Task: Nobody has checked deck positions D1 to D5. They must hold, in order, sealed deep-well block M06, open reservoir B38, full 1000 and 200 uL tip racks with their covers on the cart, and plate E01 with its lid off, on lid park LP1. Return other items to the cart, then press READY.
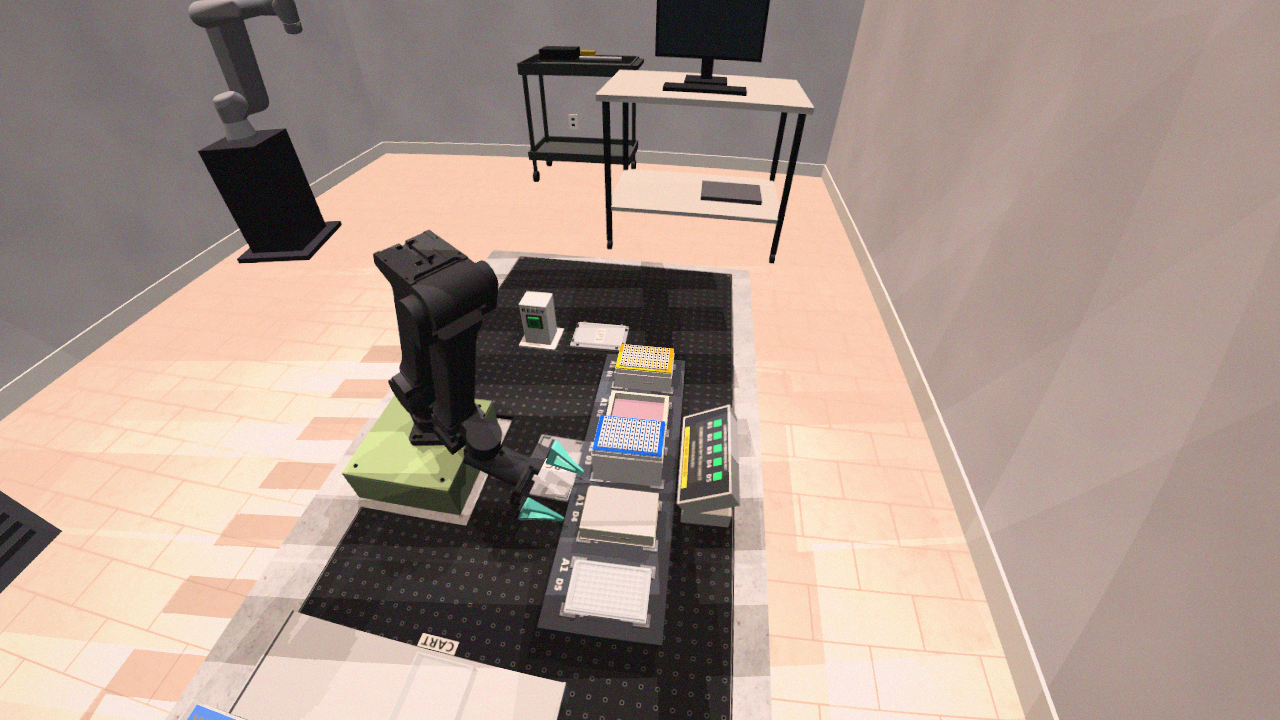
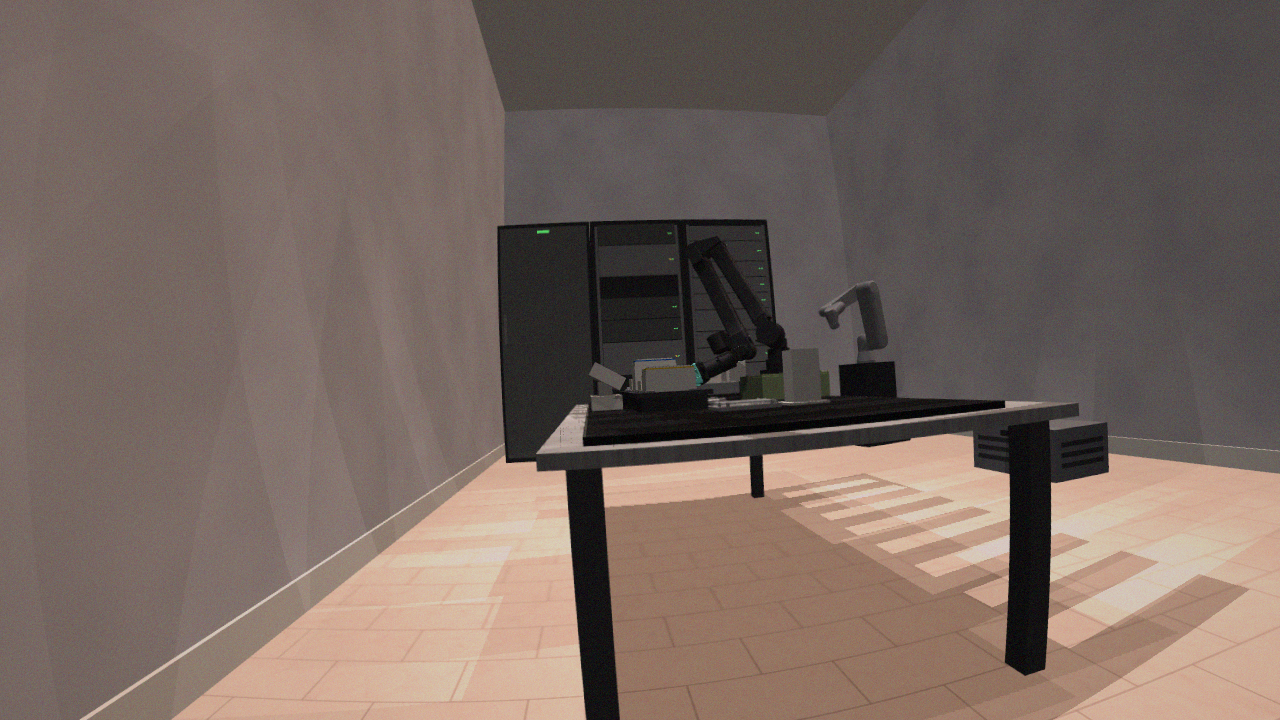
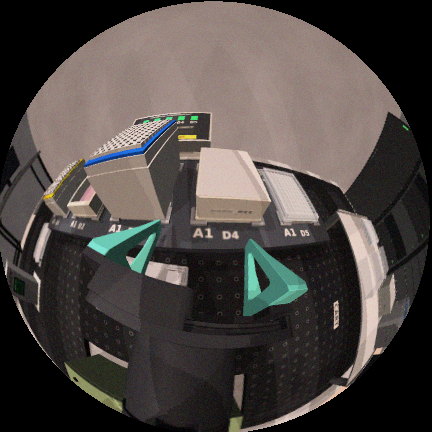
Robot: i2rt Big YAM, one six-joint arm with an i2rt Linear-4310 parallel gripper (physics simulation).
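Observation:
My gripper is open and empty, low beside the deck near D3 and D4. A yellow-topped tip rack is on D1. An uncovered reservoir with pink content is on D2. A tall blue-topped tip rack is on D3. A closed off-white block is on D4; its printed code is too blurred to read. A pale well plate is on D5. The READY box has a green button.
A status panel with green D1 to D5 lights stands behind the deck. A flat pale pad lies near the READY box, another pad beside my fingers. The cart has a blue item at its edge.

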